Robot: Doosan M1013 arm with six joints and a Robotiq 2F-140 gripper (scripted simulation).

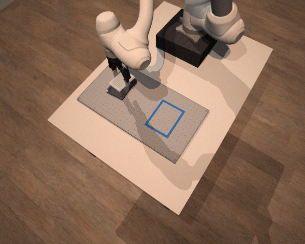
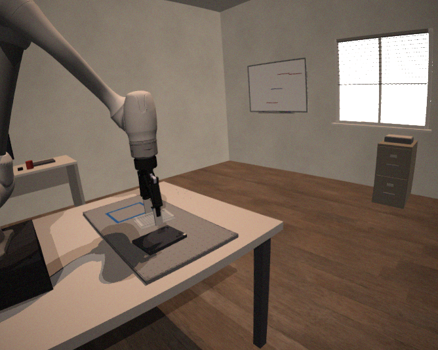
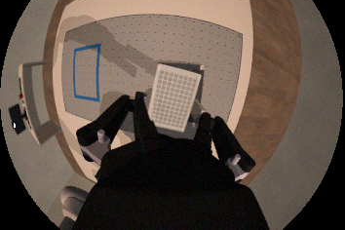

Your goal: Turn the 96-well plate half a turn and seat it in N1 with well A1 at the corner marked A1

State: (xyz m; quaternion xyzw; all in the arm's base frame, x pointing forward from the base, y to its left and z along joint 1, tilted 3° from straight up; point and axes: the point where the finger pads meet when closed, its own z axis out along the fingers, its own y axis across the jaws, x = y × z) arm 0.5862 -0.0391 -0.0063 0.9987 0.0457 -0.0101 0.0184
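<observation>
My gripper is now 2 cm to the left of the dark plate nest N1 and 10 cm above it. Also, from my hand: white 96-well plate (2 cm below).
</observation>
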